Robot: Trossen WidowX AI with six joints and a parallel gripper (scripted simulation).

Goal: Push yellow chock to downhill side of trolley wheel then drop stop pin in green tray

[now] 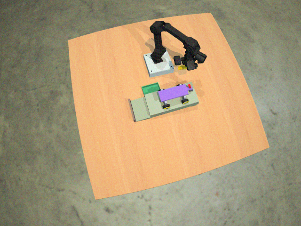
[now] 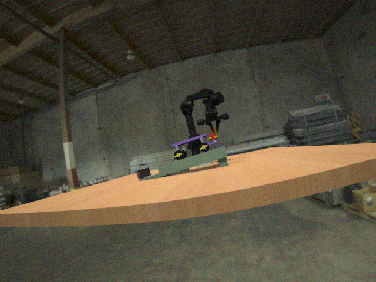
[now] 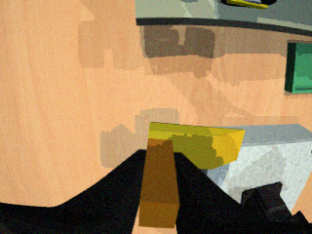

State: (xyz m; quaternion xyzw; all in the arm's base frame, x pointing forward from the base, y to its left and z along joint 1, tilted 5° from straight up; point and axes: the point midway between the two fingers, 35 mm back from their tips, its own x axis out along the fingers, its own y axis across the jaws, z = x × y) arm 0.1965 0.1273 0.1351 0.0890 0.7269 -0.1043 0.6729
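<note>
Right now the yellow chock is 10 mm behind my gripper tip, 20 mm to the right of it and 10 mm below it. Round my gripper tip: grey ramp 130 mm ahead, 170 mm to the right, 130 mm below; purple trolley 130 mm ahead, 160 mm to the right, 60 mm below; red-headed stop pin 130 mm ahead, 40 mm to the right, 40 mm below.
</note>
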